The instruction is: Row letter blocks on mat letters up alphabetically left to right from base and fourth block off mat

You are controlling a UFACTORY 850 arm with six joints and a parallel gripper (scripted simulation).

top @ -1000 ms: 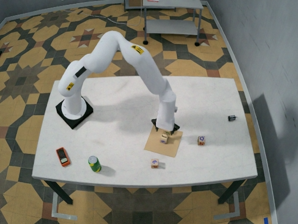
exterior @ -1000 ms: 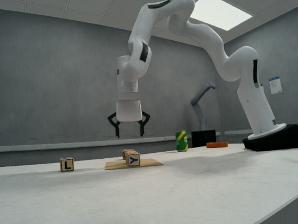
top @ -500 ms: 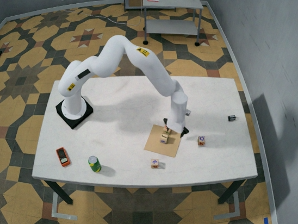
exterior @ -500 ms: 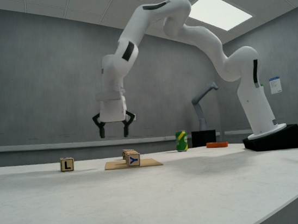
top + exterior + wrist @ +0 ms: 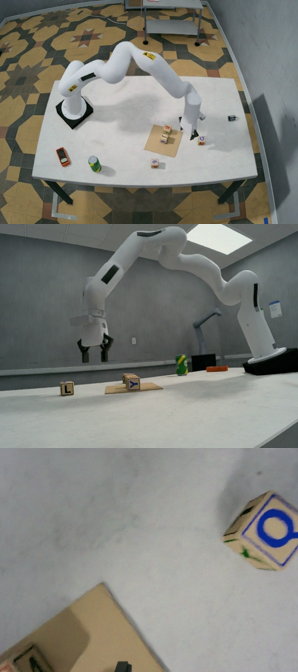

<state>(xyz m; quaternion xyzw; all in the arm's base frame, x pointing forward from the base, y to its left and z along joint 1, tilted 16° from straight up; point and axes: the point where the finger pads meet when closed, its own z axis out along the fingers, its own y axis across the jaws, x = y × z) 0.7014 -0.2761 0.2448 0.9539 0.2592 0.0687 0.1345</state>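
Now: the Q block 10 cm ahead of my hand, 1 cm to the right of it and 10 cm below it. Also, from my hand: tan mat 13 cm behind, 4 cm to the left, 12 cm below; then small black object 39 cm ahead, 14 cm to the left, 10 cm below; then J block 13 cm behind, 4 cm to the left, 9 cm below.
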